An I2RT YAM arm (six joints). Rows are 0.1 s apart.
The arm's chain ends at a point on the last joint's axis. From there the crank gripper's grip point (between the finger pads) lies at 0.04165 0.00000 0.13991 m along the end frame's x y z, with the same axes.
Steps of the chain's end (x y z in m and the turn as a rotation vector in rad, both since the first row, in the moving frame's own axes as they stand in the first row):
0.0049, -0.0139, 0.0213, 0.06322, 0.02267, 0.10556
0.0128, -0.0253, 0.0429, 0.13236, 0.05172, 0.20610
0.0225, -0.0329, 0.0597, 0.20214, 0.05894, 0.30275
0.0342, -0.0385, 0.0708, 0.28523, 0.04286, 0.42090
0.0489, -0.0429, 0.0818, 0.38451, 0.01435, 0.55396
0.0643, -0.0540, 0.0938, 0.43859, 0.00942, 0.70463
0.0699, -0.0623, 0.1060, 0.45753, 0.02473, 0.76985
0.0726, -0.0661, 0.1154, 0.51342, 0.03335, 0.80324
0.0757, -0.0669, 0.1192, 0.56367, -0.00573, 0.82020
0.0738, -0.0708, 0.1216, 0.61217, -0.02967, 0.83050
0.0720, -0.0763, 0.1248, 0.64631, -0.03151, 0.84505
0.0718, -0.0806, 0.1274, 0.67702, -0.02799, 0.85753
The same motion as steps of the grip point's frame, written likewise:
0.0083, -0.0181, 0.0202, 0.06322, 0.02267, 0.10556
0.0209, -0.0342, 0.0399, 0.13236, 0.05172, 0.20610
0.0328, -0.0467, 0.0555, 0.20214, 0.05894, 0.30275
0.0445, -0.0584, 0.0658, 0.28523, 0.04286, 0.42090
0.0589, -0.0707, 0.0755, 0.38451, 0.01435, 0.55396
0.0761, -0.0819, 0.0868, 0.43859, 0.00942, 0.70463
0.0844, -0.0887, 0.0982, 0.45753, 0.02473, 0.76985
0.0908, -0.0969, 0.1050, 0.51342, 0.03335, 0.80324
0.0919, -0.1049, 0.1078, 0.56367, -0.00573, 0.82020
0.0897, -0.1152, 0.1083, 0.61217, -0.02967, 0.83050
0.0896, -0.1238, 0.1096, 0.64631, -0.03151, 0.84505
0.0915, -0.1304, 0.1102, 0.67702, -0.02799, 0.85753

